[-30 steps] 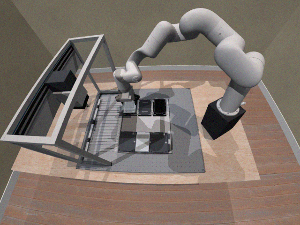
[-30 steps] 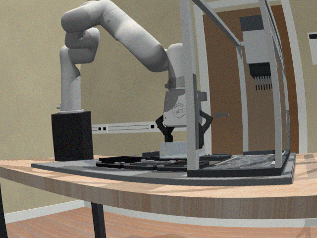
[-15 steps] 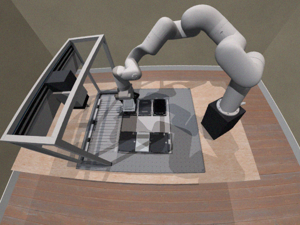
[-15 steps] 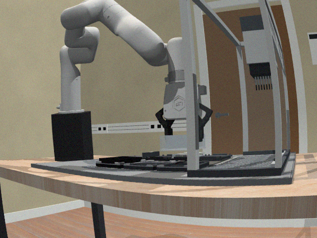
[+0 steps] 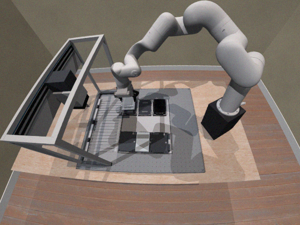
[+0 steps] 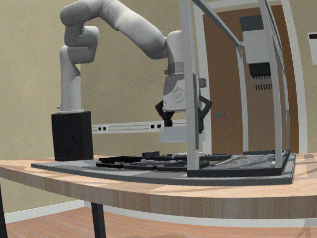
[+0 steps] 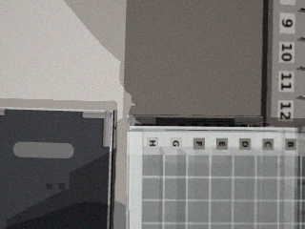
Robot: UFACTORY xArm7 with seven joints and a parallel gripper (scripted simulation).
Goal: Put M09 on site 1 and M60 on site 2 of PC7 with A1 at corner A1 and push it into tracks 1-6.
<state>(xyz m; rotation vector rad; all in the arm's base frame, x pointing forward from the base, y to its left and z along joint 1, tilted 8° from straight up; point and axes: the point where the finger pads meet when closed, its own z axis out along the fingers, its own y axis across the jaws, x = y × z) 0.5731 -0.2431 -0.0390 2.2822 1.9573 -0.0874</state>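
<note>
Now: the dark carrier PC7 290 mm to the left of my hand, 90 mm below it and 60 mm behind it. From my hand the other things lie so: nest S2 (110 mm behind, 100 mm below, 20 mm to the left); then deep-well block M09 (10 mm below); then frame post (160 mm to the right, 140 mm above, 60 mm ahead).
</note>
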